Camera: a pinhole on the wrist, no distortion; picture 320 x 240 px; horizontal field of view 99.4 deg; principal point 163.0 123.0 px. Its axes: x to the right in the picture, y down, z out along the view. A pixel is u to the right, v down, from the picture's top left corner.
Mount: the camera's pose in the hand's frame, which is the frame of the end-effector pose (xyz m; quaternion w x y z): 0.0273 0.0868 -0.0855 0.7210 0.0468 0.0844 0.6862
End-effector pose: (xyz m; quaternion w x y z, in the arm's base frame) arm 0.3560 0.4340 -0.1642 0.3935 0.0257 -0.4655 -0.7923
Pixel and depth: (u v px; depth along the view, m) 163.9 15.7 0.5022
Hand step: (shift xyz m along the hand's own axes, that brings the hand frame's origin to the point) 0.5106 0.0930 0.3344
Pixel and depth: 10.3 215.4 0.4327
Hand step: -0.2029 -0.3621 0.4211
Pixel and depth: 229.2 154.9 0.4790
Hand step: 0.0161 0.3491 0.3918
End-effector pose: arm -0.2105 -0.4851 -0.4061 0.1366 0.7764 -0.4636 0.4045
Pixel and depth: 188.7 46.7 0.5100
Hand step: 0.4079 0.1923 0.3569
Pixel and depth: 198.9 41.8 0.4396
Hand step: 0.3724 0.2099 0.2910
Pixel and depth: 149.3 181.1 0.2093
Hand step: -0.0227 0.0807 0.1375
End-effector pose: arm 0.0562 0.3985 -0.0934 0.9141 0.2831 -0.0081 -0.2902
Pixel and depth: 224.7 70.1 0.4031
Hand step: 0.2646 0.2806 0.2707
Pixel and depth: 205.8 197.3 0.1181
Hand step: -0.0126 0.1331 0.0401
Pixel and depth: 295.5 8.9 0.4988
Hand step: 0.5532 0.5741 0.2991
